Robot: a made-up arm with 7 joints. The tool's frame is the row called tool. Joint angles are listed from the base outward. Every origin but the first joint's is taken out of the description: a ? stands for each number. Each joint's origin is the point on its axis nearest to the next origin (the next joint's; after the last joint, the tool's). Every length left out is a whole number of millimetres.
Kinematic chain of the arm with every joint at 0, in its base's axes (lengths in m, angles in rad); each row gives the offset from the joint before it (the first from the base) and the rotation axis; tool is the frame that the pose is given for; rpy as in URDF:
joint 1: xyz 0 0 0.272 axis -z
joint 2: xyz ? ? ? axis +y
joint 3: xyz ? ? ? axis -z
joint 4: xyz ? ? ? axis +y
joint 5: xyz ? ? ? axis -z
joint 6: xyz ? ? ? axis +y
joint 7: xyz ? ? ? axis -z
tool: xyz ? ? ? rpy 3.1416 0 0
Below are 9 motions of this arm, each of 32 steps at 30 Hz.
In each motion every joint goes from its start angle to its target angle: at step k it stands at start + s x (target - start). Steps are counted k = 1, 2, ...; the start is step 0. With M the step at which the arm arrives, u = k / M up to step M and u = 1 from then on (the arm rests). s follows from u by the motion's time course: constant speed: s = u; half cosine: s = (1 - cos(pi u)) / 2; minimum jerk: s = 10 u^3 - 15 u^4 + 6 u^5.
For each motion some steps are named. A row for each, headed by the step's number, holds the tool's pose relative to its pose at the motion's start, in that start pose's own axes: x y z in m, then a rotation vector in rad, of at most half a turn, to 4 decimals.
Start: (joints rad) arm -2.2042 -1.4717 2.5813 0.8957 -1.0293 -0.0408 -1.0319
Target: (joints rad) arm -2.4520 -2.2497 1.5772 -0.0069 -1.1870 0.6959 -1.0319
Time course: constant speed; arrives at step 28
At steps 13, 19, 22, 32:
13: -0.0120 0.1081 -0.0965 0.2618 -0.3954 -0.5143
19: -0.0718 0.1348 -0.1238 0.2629 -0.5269 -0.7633
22: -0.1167 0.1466 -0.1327 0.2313 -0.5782 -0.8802
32: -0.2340 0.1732 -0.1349 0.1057 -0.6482 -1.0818

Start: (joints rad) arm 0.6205 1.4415 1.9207 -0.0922 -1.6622 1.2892 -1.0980
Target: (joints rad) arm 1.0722 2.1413 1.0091 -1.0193 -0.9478 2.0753 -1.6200
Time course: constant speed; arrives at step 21
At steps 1, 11, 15, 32:
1: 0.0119 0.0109 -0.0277 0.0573 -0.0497 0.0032
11: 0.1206 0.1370 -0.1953 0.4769 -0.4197 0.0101
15: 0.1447 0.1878 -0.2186 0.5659 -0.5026 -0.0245
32: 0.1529 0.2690 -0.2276 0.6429 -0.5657 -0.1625

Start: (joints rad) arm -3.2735 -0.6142 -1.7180 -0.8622 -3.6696 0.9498 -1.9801
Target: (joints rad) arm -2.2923 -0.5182 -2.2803 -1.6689 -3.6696 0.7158 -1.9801
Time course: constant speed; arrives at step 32
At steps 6, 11, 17, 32:
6: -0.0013 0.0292 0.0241 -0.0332 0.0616 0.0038
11: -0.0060 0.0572 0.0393 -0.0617 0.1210 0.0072
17: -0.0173 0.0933 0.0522 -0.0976 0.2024 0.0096
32: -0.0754 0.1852 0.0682 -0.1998 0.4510 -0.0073

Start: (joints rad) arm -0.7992 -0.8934 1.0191 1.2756 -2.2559 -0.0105 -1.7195
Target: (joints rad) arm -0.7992 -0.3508 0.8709 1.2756 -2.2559 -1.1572 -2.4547
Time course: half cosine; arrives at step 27
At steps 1, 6, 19, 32:
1: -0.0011 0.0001 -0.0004 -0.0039 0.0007 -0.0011
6: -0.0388 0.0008 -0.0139 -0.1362 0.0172 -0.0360
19: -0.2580 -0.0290 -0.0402 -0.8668 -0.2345 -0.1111
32: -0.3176 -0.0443 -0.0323 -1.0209 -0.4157 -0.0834

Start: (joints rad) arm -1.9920 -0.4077 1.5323 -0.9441 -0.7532 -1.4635 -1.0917
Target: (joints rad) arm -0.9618 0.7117 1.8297 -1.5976 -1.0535 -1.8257 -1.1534
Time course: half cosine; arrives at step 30
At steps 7, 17, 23, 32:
7: 0.1217 -0.0527 0.0549 0.0357 0.0359 -0.2543
17: 0.3260 -0.4214 0.2636 0.4365 0.2613 -1.0347
23: 0.2647 -0.6495 0.3281 0.8402 0.4309 -1.2746
32: 0.2035 -0.7425 0.3354 1.0671 0.5150 -1.3141

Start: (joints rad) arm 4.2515 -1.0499 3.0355 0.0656 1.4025 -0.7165 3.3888
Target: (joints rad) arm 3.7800 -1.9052 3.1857 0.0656 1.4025 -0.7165 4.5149
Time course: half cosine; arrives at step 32
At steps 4, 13, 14, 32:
4: 0.0114 0.0285 -0.0038 0.0228 -0.0131 0.0179
13: 0.1444 0.2526 -0.0104 0.1925 -0.1785 0.1799
14: 0.1693 0.2836 -0.0069 0.2135 -0.2116 0.2061
32: 0.5322 0.5815 0.1548 0.3148 -0.7688 0.5519

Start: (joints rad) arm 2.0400 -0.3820 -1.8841 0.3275 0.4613 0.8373 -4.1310
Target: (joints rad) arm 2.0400 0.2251 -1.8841 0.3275 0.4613 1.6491 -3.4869
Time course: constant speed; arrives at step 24
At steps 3, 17, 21, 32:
3: 0.0384 -0.0505 -0.0022 -0.1060 0.0425 0.0102
17: 0.1638 -0.3056 0.0248 -0.4653 0.4060 0.0117
21: 0.1832 -0.3801 0.0428 -0.5138 0.5476 -0.0025
32: 0.1931 -0.4355 0.0589 -0.5312 0.6602 -0.0174

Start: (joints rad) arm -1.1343 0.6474 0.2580 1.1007 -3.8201 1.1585 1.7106
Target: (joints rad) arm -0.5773 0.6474 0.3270 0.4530 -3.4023 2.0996 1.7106
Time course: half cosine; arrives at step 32
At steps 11, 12, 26, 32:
11: -0.0476 -0.0726 -0.0719 -0.4703 -0.0271 0.0740
12: -0.0552 -0.0858 -0.0811 -0.5490 -0.0355 0.0874
26: -0.1425 -0.2634 -0.1329 -1.5927 -0.3065 0.2705
32: -0.1523 -0.2847 -0.1317 -1.7286 -0.3722 0.2907

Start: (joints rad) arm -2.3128 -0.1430 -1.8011 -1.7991 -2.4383 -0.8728 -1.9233
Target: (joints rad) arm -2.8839 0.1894 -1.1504 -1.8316 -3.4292 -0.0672 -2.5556
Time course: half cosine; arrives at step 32
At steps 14, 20, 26, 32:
14: 0.0140 0.0438 -0.0138 0.2517 0.3674 -0.4415
20: 0.0347 0.0557 -0.0107 0.3387 0.6356 -0.7718
26: 0.0565 0.0533 -0.0038 0.3540 0.8274 -1.0478
32: 0.0658 0.0499 -0.0006 0.3499 0.8923 -1.1575

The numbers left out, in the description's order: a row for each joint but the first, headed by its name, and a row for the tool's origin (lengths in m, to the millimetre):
joint 2: 0 -0.009 0
joint 3: 0 0 0.47
joint 4: 0 -0.016 0
joint 5: 0 0 0.326
joint 6: 0 0 0
joint 7: 0 0 0.085
tool: 0 0 0

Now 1 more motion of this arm.
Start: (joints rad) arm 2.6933 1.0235 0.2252 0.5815 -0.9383 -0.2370 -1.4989
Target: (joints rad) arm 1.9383 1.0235 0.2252 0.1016 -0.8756 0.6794 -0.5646
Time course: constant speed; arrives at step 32
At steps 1, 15, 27, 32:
1: 0.0197 0.0099 0.0030 0.0331 -0.0322 0.0250
15: 0.2840 0.1273 0.1130 0.3774 -0.5816 0.4082
27: 0.4660 0.1808 0.2915 0.4579 -1.1680 0.7424
32: 0.5233 0.1875 0.3806 0.4214 -1.4319 0.8688

